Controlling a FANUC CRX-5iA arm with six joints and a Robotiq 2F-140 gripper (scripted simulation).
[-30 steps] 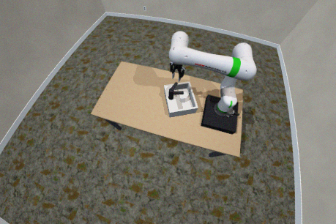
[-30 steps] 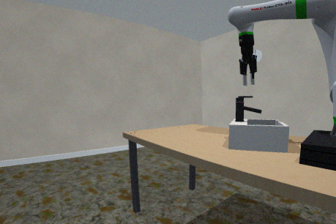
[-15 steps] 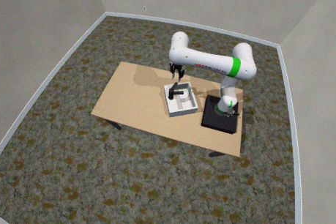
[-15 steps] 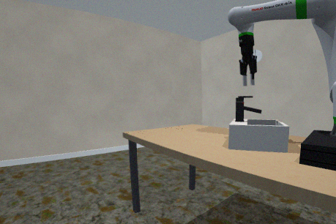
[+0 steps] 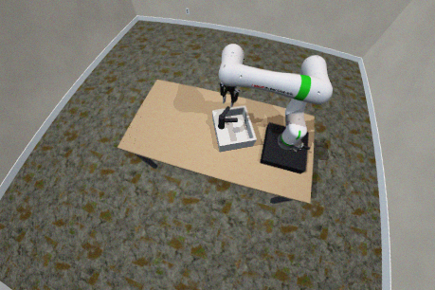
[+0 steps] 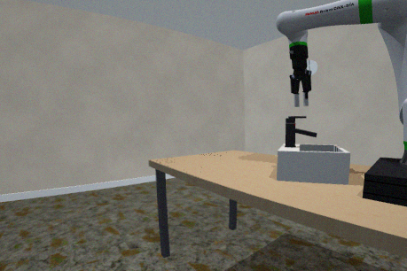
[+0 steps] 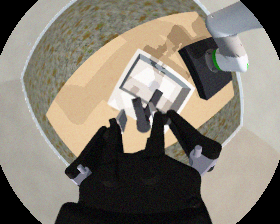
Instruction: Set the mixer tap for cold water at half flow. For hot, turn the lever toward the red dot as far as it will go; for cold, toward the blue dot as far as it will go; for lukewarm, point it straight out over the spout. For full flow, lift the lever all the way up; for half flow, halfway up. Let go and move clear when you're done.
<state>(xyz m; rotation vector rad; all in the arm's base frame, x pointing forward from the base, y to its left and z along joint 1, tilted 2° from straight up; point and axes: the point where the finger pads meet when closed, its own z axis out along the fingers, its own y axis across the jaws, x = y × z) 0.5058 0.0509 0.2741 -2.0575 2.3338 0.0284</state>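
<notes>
Right now my hand is 3 cm to the right of the lever and 9 cm above it. Also, from my hand: black mixer tap (5 cm to the left, 13 cm below); white basin (8 cm behind, 32 cm below).
</notes>
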